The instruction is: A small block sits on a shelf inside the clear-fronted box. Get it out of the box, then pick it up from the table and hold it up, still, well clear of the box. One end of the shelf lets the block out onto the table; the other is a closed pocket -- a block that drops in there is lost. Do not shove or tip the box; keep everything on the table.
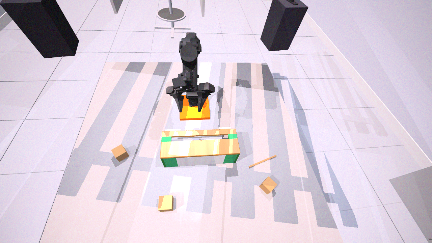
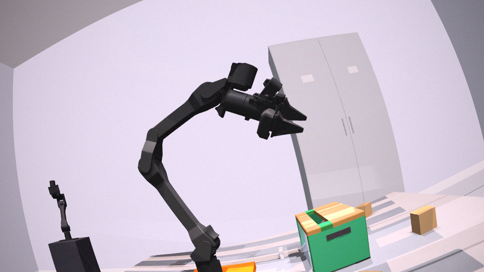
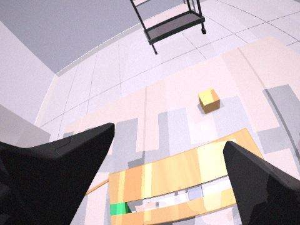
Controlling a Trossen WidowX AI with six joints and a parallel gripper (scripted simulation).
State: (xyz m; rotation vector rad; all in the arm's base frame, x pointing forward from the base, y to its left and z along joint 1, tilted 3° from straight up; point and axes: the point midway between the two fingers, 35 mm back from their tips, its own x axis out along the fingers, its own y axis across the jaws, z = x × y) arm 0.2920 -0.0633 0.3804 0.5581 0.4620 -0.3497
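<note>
My gripper tip is now 290 mm above the grey block, 20 mm to the right of it and 20 mm past it. The rest, counted from my gripper tip: thin stick (380 mm to the left, 370 mm below, 140 mm ahead); box (310 mm below, 50 mm to the left, 30 mm behind).
</note>
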